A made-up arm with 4 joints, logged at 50 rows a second.
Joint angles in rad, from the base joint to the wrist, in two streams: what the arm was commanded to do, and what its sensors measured. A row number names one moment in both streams.
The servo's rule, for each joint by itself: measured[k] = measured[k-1] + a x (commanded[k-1-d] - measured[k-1]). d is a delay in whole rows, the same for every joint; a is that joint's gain. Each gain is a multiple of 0.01, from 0.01 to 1. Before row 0 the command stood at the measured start. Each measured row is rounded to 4 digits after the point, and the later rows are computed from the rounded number. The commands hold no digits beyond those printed.
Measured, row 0:
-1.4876, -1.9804, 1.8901, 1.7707
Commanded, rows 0 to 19:
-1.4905, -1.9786, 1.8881, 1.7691
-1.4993, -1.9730, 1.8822, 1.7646
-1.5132, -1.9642, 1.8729, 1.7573
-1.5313, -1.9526, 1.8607, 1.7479
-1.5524, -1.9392, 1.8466, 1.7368
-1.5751, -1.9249, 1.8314, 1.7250
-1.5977, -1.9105, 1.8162, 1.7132
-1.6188, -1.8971, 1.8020, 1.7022
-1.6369, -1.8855, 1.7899, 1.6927
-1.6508, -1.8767, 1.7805, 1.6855
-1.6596, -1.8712, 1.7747, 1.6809
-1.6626, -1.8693, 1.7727, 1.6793
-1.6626, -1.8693, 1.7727, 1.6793
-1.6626, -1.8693, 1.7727, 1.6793
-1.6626, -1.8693, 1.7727, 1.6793
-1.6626, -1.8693, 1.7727, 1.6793
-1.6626, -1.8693, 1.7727, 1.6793
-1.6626, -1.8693, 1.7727, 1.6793
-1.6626, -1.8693, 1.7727, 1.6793
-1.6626, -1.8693, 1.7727, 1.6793
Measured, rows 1 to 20:
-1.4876, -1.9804, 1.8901, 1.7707
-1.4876, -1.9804, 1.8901, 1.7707
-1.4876, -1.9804, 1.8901, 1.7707
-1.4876, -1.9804, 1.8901, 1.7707
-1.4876, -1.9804, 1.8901, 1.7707
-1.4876, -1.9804, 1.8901, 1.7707
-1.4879, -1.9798, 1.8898, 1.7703
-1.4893, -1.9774, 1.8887, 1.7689
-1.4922, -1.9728, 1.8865, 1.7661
-1.4969, -1.9657, 1.8829, 1.7617
-1.5036, -1.9564, 1.8778, 1.7557
-1.5122, -1.9454, 1.8713, 1.7483
-1.5225, -1.9332, 1.8636, 1.7399
-1.5341, -1.9206, 1.8550, 1.7309
-1.5464, -1.9083, 1.8459, 1.7217
-1.5589, -1.8972, 1.8367, 1.7130
-1.5710, -1.8881, 1.8280, 1.7053
-1.5820, -1.8815, 1.8203, 1.6991
-1.5917, -1.8772, 1.8136, 1.6943
-1.6002, -1.8744, 1.8079, 1.6907
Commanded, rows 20 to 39:
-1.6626, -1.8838, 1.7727, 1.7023
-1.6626, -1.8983, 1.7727, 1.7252
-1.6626, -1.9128, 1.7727, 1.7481
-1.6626, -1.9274, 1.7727, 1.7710
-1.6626, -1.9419, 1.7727, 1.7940
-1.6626, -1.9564, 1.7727, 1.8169
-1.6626, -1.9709, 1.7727, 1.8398
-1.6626, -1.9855, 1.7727, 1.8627
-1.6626, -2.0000, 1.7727, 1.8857
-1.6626, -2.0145, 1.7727, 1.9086
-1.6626, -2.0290, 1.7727, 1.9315
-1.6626, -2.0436, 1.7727, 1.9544
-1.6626, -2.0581, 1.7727, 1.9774
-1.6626, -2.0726, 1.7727, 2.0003
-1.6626, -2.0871, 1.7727, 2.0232
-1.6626, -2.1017, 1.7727, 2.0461
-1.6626, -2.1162, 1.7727, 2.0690
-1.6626, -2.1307, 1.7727, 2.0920
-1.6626, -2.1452, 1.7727, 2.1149
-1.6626, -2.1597, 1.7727, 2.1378
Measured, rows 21 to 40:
-1.6077, -1.8726, 1.8030, 1.6880
-1.6143, -1.8714, 1.7988, 1.6859
-1.6201, -1.8707, 1.7951, 1.6843
-1.6252, -1.8702, 1.7920, 1.6831
-1.6297, -1.8699, 1.7893, 1.6822
-1.6336, -1.8697, 1.7870, 1.6815
-1.6371, -1.8746, 1.7850, 1.6865
-1.6402, -1.8829, 1.7833, 1.6958
-1.6429, -1.8934, 1.7818, 1.7084
-1.6453, -1.9053, 1.7805, 1.7234
-1.6474, -1.9181, 1.7794, 1.7403
-1.6492, -1.9315, 1.7785, 1.7587
-1.6508, -1.9453, 1.7777, 1.7782
-1.6522, -1.9594, 1.7770, 1.7985
-1.6534, -1.9736, 1.7764, 1.8194
-1.6545, -1.9879, 1.7759, 1.8408
-1.6555, -2.0023, 1.7755, 1.8626
-1.6564, -2.0168, 1.7751, 1.8846
-1.6571, -2.0313, 1.7748, 1.9069
-1.6578, -2.0458, 1.7745, 1.9293

